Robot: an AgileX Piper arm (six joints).
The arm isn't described. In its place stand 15 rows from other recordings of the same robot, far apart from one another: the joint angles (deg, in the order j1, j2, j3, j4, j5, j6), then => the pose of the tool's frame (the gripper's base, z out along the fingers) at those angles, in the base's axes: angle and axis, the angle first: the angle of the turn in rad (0 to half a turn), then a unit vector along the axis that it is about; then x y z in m.
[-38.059, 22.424, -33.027, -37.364, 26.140, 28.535] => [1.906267 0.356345 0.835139 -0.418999 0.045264 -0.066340 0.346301]
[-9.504, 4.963, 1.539, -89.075, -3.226, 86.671] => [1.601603 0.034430 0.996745 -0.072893 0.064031 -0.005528 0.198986]
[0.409, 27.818, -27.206, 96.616, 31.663, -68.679] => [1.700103 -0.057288 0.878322 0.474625 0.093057 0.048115 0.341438]
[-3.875, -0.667, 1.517, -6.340, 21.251, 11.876] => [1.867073 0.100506 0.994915 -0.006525 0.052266 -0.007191 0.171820]
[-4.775, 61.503, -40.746, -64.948, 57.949, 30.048] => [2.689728 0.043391 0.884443 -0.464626 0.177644 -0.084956 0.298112]
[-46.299, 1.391, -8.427, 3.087, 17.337, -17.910] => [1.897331 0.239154 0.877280 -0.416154 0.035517 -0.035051 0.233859]
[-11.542, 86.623, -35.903, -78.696, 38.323, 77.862] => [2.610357 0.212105 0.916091 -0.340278 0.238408 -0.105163 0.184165]
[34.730, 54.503, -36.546, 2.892, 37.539, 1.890] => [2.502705 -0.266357 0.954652 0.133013 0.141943 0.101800 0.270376]
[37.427, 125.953, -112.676, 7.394, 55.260, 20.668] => [2.798865 -0.119932 0.978847 0.165757 0.382482 0.304833 0.233721]
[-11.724, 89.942, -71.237, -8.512, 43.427, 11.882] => [2.569443 0.165918 0.983895 -0.066492 0.327787 -0.077481 0.291608]
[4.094, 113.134, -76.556, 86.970, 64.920, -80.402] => [2.443807 -0.261015 0.804247 0.533909 0.395265 0.110807 0.231016]
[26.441, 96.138, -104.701, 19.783, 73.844, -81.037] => [2.525415 -0.803308 0.594313 0.038579 0.301196 0.182823 0.405796]
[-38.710, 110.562, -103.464, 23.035, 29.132, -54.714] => [2.200013 -0.017495 0.964997 -0.261677 0.373432 -0.277068 0.342966]
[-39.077, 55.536, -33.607, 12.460, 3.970, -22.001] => [2.048136 0.240598 0.933122 -0.267201 0.158731 -0.127140 0.293364]
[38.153, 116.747, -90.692, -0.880, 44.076, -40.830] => [2.708049 -0.639263 0.768899 -0.011705 0.347977 0.272132 0.205665]
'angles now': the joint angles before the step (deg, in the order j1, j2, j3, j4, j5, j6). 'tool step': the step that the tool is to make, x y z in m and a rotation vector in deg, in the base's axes. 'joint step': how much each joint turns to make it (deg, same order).
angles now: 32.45 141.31 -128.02 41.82 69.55 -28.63
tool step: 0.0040 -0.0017 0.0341 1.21 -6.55 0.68
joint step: -0.11 -1.62 -4.50 -2.38 0.32 -0.49
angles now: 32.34 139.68 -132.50 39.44 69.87 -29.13
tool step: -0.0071 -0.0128 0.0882 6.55 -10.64 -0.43
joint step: -0.81 -6.24 -6.53 0.00 0.45 -0.13
